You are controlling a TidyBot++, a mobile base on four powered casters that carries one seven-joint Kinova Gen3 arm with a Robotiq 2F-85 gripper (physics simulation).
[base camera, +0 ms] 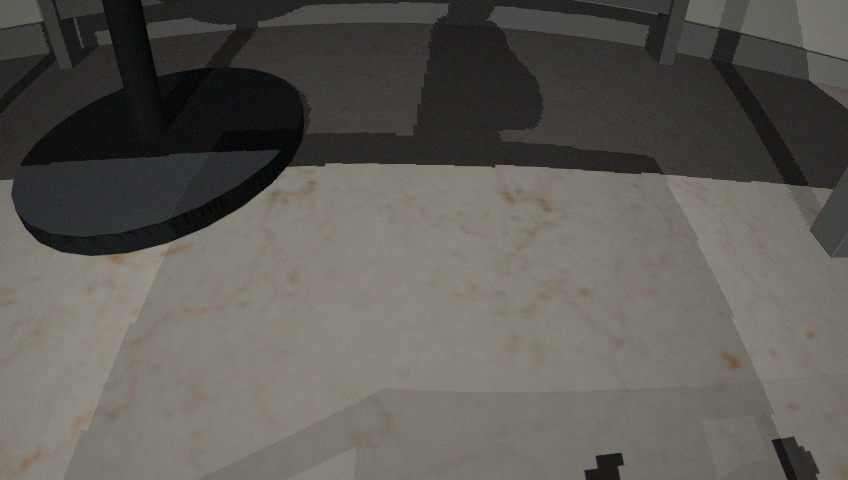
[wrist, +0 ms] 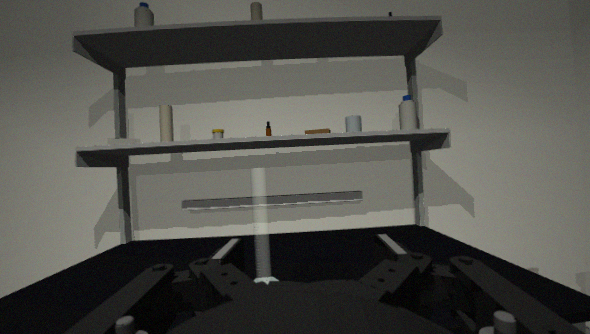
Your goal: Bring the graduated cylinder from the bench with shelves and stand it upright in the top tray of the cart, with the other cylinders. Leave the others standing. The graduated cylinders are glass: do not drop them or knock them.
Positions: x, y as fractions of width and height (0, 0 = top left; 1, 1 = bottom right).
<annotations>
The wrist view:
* graduated cylinder: 0.44, 0.53
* bench with shelves: 0.59, 0.76
</annotations>
